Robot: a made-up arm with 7 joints. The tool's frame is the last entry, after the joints. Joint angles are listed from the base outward. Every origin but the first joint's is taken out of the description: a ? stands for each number. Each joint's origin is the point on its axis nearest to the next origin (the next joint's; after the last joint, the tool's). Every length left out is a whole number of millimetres.
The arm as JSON. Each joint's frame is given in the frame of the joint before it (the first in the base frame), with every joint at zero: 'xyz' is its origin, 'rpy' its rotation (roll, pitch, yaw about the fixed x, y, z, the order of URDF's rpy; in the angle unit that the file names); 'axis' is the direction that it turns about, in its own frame. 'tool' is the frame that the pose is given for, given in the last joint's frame.
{
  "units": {
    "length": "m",
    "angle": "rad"
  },
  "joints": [
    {
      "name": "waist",
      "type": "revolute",
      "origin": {
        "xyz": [
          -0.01,
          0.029,
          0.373
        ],
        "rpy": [
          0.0,
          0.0,
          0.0
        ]
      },
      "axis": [
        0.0,
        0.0,
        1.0
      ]
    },
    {
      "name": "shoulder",
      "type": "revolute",
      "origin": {
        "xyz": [
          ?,
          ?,
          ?
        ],
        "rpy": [
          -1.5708,
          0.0,
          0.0
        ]
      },
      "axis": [
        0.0,
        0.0,
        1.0
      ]
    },
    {
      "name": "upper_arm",
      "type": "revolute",
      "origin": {
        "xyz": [
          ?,
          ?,
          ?
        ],
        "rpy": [
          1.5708,
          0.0,
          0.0
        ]
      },
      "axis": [
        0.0,
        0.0,
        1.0
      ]
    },
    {
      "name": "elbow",
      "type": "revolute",
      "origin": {
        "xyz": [
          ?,
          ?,
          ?
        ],
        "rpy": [
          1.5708,
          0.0,
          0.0
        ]
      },
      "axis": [
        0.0,
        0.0,
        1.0
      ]
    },
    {
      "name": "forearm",
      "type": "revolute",
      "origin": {
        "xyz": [
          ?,
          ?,
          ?
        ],
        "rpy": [
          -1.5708,
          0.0,
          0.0
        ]
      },
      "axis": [
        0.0,
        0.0,
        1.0
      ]
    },
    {
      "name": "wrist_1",
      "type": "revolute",
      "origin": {
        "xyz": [
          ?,
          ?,
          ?
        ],
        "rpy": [
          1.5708,
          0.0,
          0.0
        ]
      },
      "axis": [
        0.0,
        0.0,
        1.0
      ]
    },
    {
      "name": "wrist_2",
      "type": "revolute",
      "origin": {
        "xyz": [
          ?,
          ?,
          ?
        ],
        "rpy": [
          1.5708,
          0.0,
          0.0
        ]
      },
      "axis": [
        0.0,
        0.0,
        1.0
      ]
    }
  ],
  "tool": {
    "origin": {
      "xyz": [
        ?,
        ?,
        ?
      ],
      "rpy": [
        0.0,
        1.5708,
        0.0
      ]
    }
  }
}
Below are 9 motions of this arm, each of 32 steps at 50 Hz.
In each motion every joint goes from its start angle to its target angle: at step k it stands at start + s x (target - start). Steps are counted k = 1, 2, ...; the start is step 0. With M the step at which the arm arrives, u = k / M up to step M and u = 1 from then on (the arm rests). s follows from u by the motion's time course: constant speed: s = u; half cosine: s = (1 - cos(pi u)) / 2; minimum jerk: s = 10 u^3 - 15 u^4 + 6 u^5.
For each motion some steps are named. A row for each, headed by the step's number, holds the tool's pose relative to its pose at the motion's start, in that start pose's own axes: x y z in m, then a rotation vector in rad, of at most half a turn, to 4 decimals.
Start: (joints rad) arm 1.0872 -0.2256 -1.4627 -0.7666 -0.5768 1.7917 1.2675
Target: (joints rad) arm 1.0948 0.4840 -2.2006 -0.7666 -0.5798 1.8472 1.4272
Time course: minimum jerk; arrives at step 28
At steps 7, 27, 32:
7: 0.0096 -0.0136 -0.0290 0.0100 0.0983 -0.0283
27: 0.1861 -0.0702 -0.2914 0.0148 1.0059 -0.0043
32: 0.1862 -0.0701 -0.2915 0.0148 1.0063 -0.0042

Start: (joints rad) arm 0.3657 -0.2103 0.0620 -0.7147 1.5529 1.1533 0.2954
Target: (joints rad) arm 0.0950 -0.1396 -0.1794 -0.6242 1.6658 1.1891 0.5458
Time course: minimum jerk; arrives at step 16
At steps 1, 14, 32:
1: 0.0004 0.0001 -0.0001 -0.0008 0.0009 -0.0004
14: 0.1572 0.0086 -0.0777 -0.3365 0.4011 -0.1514
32: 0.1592 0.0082 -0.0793 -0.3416 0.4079 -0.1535

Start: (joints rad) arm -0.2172 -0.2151 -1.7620 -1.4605 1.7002 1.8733 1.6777
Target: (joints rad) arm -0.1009 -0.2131 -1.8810 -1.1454 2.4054 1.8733 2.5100
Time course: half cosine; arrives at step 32
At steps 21, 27, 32:
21: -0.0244 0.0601 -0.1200 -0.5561 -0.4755 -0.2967
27: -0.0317 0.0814 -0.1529 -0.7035 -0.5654 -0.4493
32: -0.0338 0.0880 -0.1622 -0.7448 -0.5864 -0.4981

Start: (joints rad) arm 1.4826 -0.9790 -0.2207 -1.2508 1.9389 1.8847 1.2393
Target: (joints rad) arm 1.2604 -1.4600 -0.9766 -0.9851 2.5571 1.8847 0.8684
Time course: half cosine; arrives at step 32
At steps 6, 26, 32:
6: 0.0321 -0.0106 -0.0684 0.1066 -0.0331 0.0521
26: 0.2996 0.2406 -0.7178 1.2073 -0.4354 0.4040
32: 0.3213 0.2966 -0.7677 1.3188 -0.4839 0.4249

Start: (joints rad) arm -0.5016 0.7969 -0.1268 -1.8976 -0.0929 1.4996 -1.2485
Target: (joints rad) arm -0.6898 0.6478 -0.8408 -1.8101 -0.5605 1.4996 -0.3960
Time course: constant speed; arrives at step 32
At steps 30, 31, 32:
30: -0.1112 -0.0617 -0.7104 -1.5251 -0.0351 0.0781
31: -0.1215 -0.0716 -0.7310 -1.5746 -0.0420 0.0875
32: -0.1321 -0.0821 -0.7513 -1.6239 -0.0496 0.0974

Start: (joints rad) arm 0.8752 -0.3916 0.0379 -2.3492 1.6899 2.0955 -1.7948
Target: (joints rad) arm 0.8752 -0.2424 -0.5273 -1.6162 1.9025 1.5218 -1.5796
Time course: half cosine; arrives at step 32
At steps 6, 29, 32:
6: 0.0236 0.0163 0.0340 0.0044 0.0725 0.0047
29: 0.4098 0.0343 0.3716 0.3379 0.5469 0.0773
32: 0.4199 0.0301 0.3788 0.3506 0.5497 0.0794

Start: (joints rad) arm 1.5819 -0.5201 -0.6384 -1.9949 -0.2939 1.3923 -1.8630
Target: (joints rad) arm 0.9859 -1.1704 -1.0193 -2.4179 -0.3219 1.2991 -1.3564
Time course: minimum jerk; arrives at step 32
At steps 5, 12, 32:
5: -0.0026 -0.0129 -0.0205 -0.0359 0.0180 -0.0039
12: -0.0372 -0.1317 -0.1676 -0.3167 0.1736 -0.0356
32: -0.2142 -0.4916 -0.3610 -0.9461 0.6780 -0.1434

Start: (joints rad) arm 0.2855 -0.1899 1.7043 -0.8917 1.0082 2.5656 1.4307
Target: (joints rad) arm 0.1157 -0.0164 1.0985 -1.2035 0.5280 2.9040 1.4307
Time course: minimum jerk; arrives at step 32
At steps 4, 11, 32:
4: 0.0040 -0.0039 0.0064 0.0055 0.0176 0.0100
11: 0.0643 -0.0516 0.0875 0.0762 0.2471 0.1332
32: 0.3883 -0.1509 0.3228 0.3218 1.0930 0.4441

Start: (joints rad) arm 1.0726 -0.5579 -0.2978 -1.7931 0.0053 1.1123 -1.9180
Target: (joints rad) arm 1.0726 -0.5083 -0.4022 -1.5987 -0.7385 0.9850 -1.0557
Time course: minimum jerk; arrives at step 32
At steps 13, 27, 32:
13: 0.0264 -0.0312 -0.0335 -0.4296 -0.1944 0.0380
27: 0.0832 -0.1103 -0.0948 -1.3024 -0.5893 -0.0237
32: 0.0861 -0.1145 -0.0973 -1.3433 -0.6081 -0.0309

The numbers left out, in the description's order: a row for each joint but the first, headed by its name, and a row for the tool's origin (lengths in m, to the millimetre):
shoulder: -0.012 -0.012 0.0
upper_arm: -0.015 -0.227 0.0
elbow: 0.102 0.019 0.0
forearm: -0.163 0.599 0.0
wrist_1: -0.023 -0.013 0.0
wrist_2: 0.153 -0.004 0.0
tool: 0.006 0.005 0.0

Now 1 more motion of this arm.
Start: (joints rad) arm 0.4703 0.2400 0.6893 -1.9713 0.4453 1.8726 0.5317
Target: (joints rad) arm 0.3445 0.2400 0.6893 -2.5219 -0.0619 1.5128 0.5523
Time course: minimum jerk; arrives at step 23
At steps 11, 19, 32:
11: -0.1736 0.1086 0.0343 -0.0845 -0.2176 -0.3814
19: -0.3486 0.2567 0.0106 -0.1509 -0.4953 -0.7803
32: -0.3613 0.2692 0.0059 -0.1545 -0.5187 -0.8113

